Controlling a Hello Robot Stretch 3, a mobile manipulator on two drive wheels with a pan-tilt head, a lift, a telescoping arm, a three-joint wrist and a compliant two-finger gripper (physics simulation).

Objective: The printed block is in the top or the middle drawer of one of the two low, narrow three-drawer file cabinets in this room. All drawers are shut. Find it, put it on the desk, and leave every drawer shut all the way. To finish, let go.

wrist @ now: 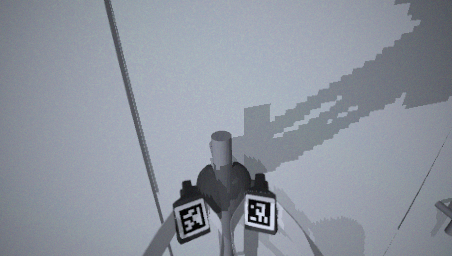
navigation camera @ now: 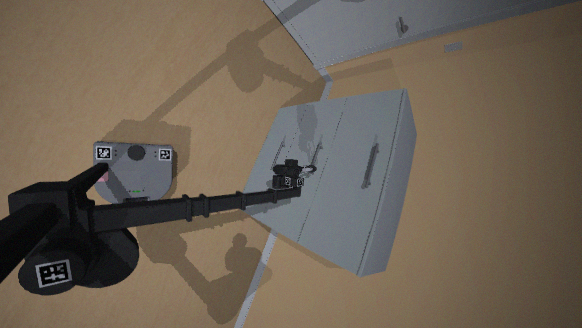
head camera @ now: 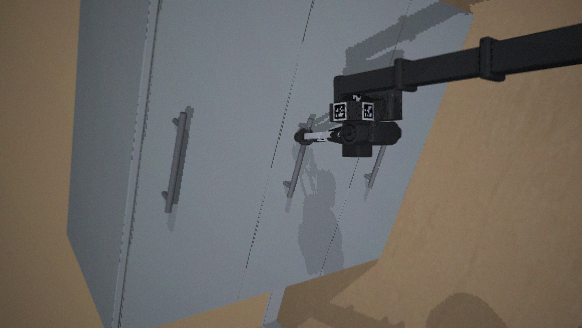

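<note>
A grey three-drawer file cabinet (head camera: 220, 210) (navigation camera: 340, 215) stands against the wall, turned sideways in the head and navigation views. Its drawers look shut. The top drawer's bar handle (head camera: 176, 162) (navigation camera: 370, 166) is free. My gripper (head camera: 303, 136) (navigation camera: 313, 169) (wrist: 223, 181) is at the middle drawer's bar handle (head camera: 297, 170) (navigation camera: 318, 148) (wrist: 221, 149), near one end of it. In the wrist view the fingertips are drawn together around the bar. The bottom handle (head camera: 377, 170) (navigation camera: 279, 154) is partly behind the wrist in the head view. The printed block and the desk cannot be made out.
Another grey unit (navigation camera: 350, 35) with a handle (navigation camera: 401, 26) stands beyond the cabinet in the navigation view. A small grey plate (navigation camera: 453, 47) is on the wall. My base (navigation camera: 131, 175) is on the floor in front of the cabinet, and my arm (head camera: 445, 65) (navigation camera: 165, 207) reaches across.
</note>
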